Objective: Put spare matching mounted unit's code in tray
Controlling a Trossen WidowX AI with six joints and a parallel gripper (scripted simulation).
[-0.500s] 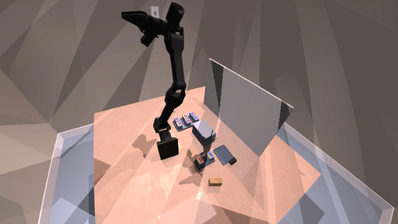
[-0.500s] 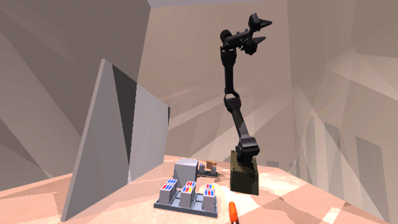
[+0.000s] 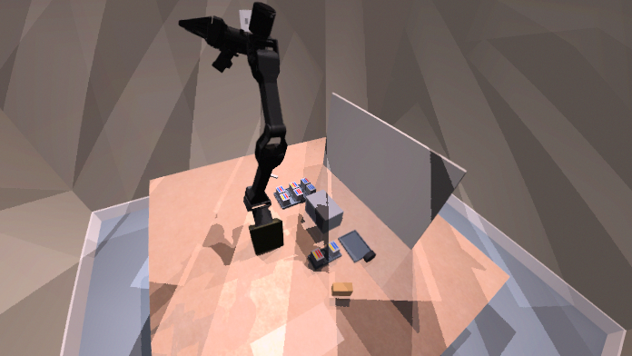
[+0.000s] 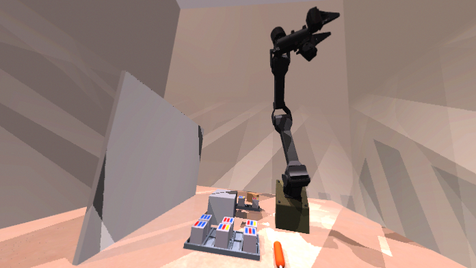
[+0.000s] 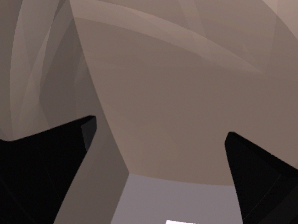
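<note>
Right now the grey spare block is 710 mm below my gripper tip, 340 mm to the right of it and 280 mm ahead of it. From my gripper tip the other things lie so: tall grey panel 640 mm ahead, 520 mm below, 110 mm to the right; dark holder 740 mm below, 340 mm to the right, 320 mm ahead; grey box 700 mm below, 390 mm ahead, 140 mm to the right.
</note>
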